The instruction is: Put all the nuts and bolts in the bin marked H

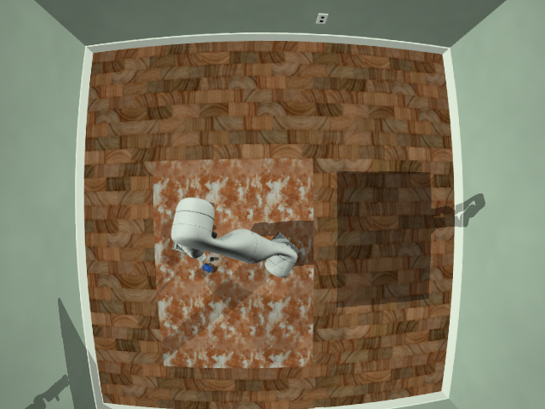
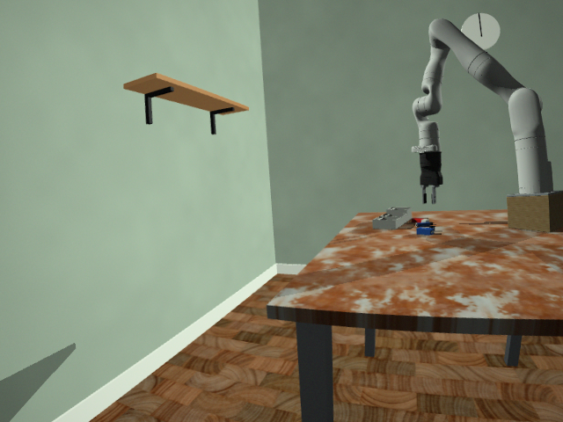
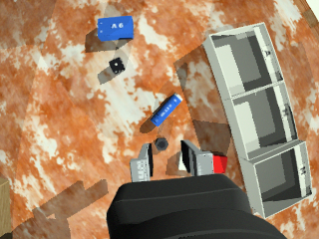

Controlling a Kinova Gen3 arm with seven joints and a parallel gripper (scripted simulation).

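The dark nut lies 9 cm below my hand. From my hand the other things lie so: grey bin rack (13 cm ahead, 6 cm to the right, 7 cm below); then red piece (2 cm ahead, 5 cm to the right, 9 cm below); then blue stick (3 cm ahead, 3 cm to the left, 9 cm below).
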